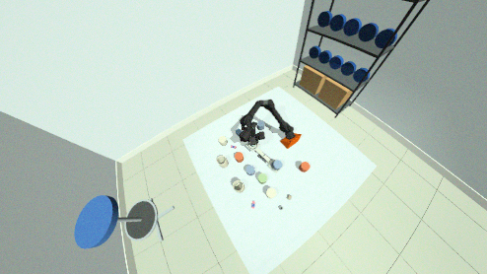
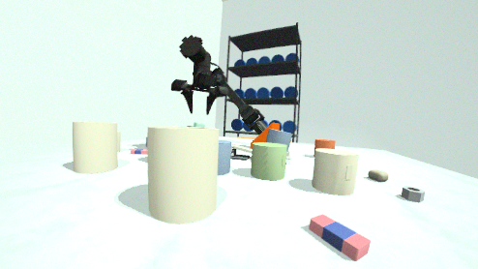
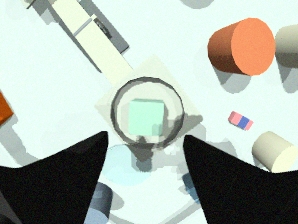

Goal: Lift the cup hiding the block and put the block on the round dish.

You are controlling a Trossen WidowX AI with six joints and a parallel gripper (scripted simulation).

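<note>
Now: gripper tip 8 cm past the pale blue round dish, 12 cm to the left of it and 13 cm above it. Also, from my gripper tip: balance beam: 4 cm behind, 12 cm to the left, 9 cm below.
</note>
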